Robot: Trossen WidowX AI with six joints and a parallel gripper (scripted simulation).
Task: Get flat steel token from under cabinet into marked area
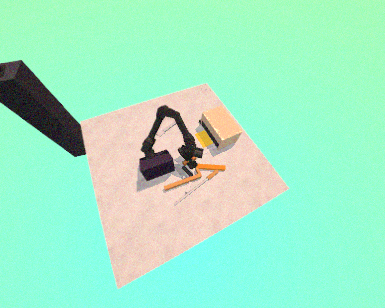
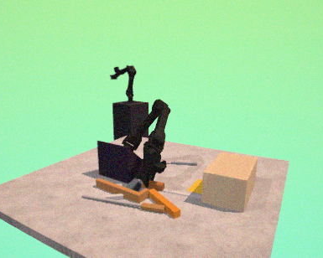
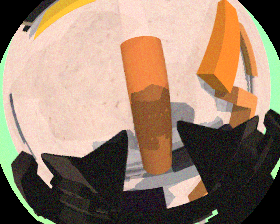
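My gripper tip is now 40 mm to the left of the dark-handled tool and 40 mm past it. The rest, counted from my gripper tip: orange bar 160 mm ahead, 90 mm to the right.
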